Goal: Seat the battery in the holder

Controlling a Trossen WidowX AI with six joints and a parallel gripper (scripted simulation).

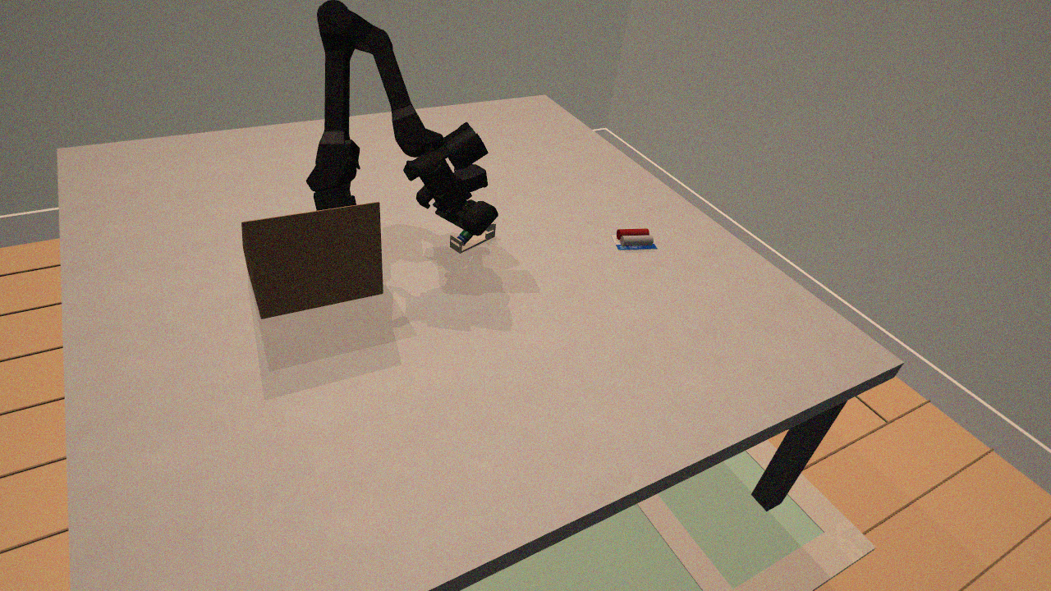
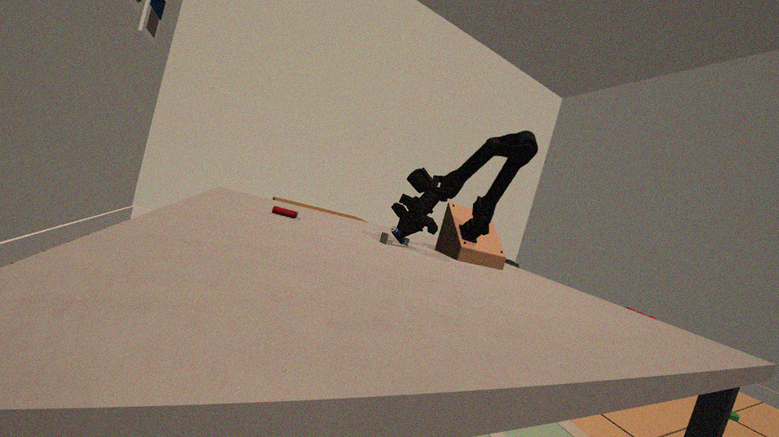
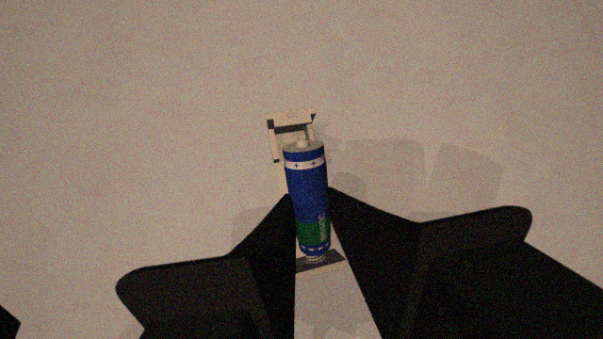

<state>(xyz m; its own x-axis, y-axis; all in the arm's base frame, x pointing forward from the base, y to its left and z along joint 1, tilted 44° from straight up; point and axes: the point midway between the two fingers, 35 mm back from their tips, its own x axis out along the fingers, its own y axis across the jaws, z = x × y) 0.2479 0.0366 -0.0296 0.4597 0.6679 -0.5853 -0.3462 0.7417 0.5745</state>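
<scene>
Right now my gripper tip is 1 cm below the battery.
</scene>
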